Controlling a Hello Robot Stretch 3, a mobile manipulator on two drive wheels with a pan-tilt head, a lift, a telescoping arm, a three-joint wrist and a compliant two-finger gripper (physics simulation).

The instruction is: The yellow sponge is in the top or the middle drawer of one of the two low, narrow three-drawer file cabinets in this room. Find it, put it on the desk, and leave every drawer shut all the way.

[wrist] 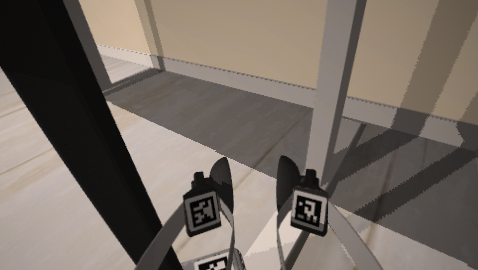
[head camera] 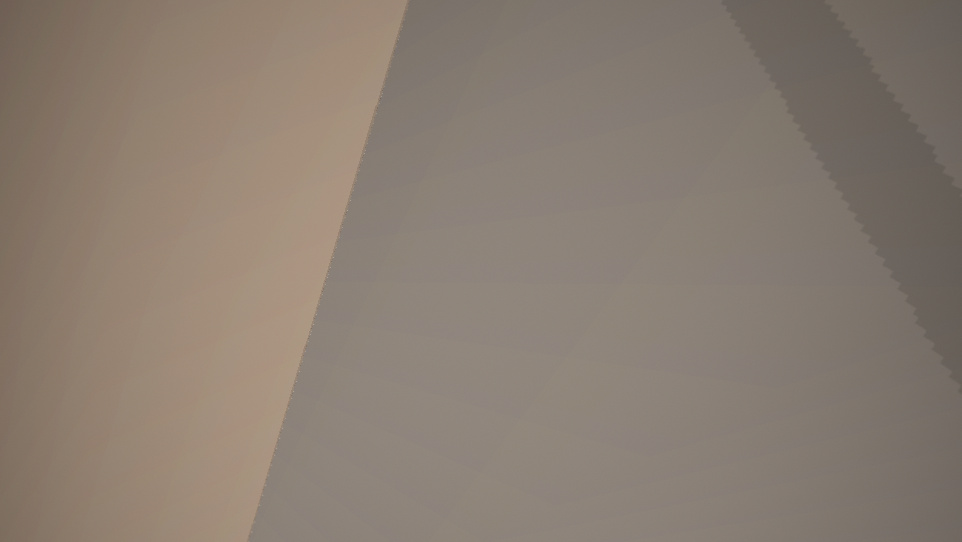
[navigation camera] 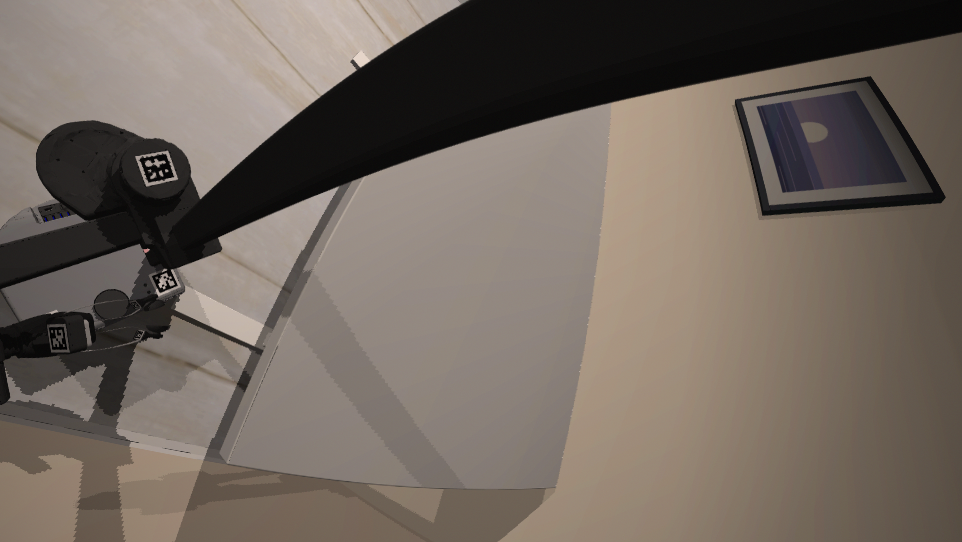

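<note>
The desk (head camera: 572,302) (navigation camera: 457,269) has a light grey top, which fills much of the head view beside the wall and lies across the middle of the navigation view. Its grey legs show in the wrist view, one (wrist: 332,90) right of centre. My gripper (navigation camera: 161,317) (wrist: 254,175) is open, with nothing between its fingertips. It is in front of the desk's long edge, over the floor, and the wrist view looks in under the desk. The yellow sponge and the two file cabinets do not show in these views.
The beige wall (head camera: 168,269) (navigation camera: 706,336) (wrist: 240,40) runs behind the desk, with a framed picture (navigation camera: 828,144) on it. Pale floor (navigation camera: 222,67) (wrist: 150,150) lies in front. The robot's base (navigation camera: 67,282) is close to the desk's edge, and a black part of the robot crosses the navigation view.
</note>
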